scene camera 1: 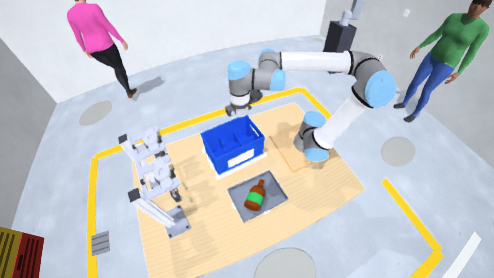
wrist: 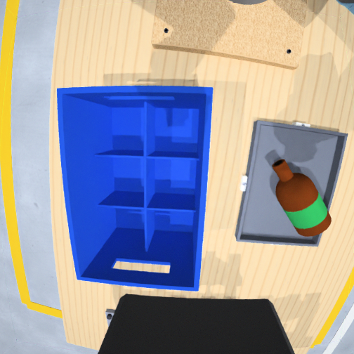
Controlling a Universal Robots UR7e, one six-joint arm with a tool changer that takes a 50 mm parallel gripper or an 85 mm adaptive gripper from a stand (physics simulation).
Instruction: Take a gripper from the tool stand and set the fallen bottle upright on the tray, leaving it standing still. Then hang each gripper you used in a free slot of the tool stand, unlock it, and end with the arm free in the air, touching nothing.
Labels:
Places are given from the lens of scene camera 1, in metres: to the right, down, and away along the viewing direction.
tool stand [scene camera 1: 174, 220]: -0.35, 0.40, 0.84

